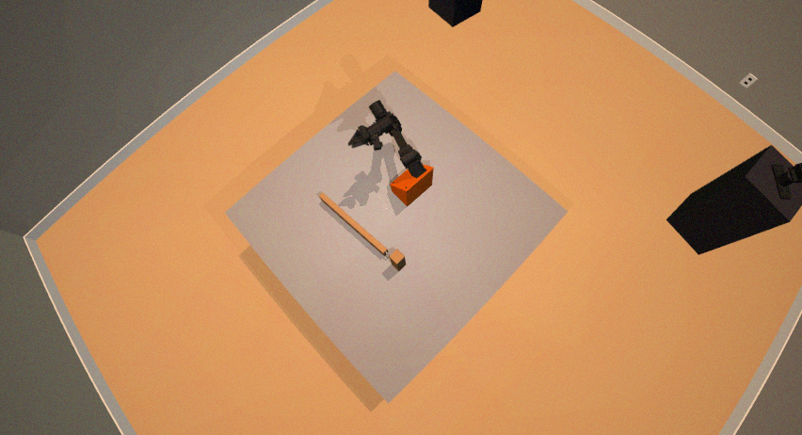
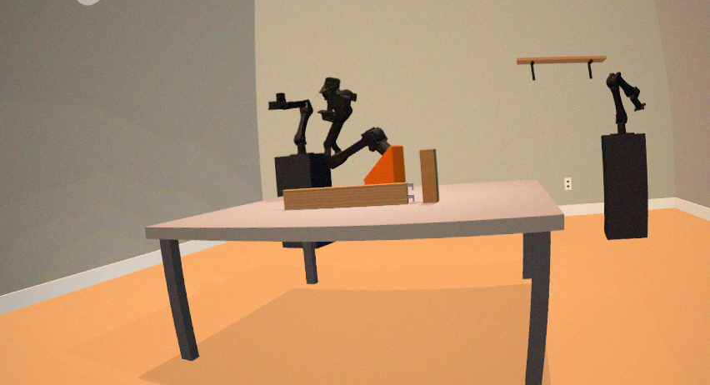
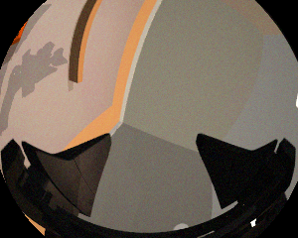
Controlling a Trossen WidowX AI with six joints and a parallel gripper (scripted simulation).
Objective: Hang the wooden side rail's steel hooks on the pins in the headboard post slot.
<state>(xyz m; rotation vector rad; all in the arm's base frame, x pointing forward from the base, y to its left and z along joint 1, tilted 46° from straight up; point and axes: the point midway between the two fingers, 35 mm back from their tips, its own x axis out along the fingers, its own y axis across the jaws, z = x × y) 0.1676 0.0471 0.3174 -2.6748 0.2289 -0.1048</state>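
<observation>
The headboard post lies 460 mm to the left of my gripper tip, 310 mm below it and 110 mm ahead of it.
</observation>
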